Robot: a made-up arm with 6 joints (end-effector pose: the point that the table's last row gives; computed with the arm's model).
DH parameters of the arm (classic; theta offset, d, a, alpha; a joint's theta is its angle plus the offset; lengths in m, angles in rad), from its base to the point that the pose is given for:
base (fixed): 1.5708 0 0.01 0
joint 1: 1.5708 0.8 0 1.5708
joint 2: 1.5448 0 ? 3.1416
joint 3: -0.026 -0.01 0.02 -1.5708
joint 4: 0 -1.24 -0.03 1.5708
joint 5: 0 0.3 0 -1.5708
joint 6: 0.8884 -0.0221 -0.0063 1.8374
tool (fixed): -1.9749 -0.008 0 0
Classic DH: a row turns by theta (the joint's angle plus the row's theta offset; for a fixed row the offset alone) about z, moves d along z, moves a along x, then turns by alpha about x.
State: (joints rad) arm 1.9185 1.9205 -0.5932 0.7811 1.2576 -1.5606
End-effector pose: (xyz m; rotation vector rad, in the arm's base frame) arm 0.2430 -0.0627 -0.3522 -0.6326 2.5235 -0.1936
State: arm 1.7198 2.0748 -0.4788 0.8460 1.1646 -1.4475
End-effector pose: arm 0.2232 -0.1873 -0.4378 -0.6132 2.5323 -0.2371
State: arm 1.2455 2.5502 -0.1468 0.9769 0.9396 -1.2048
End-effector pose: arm -0.0276 -0.5911 -0.5952 -0.5674 2.6343 -0.3851
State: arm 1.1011 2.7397 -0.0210 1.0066 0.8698 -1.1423
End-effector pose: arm -0.1970 -0.7323 -0.6060 -0.5476 2.6936 -0.4486
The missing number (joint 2, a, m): 0.7703
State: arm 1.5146 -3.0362 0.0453 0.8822 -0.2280 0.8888
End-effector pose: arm 0.1418 -1.3309 -0.1237 1.7710 -0.9713 -0.7405
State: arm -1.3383 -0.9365 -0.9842 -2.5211 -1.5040 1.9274
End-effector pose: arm 0.4223 -0.5123 1.0616 0.5553 -0.5453 -0.0446
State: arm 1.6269 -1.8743 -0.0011 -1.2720 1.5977 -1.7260
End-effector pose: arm 0.1133 -0.8341 1.8100 -0.4847 0.3380 -0.6423
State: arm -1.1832 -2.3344 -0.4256 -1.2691 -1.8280 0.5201
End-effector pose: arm -0.2900 0.6261 1.5048 -0.2487 0.3694 -0.3876
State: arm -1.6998 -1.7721 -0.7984 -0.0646 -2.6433 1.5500
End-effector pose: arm -0.2904 0.0786 1.6152 0.4288 1.8876 -0.7146
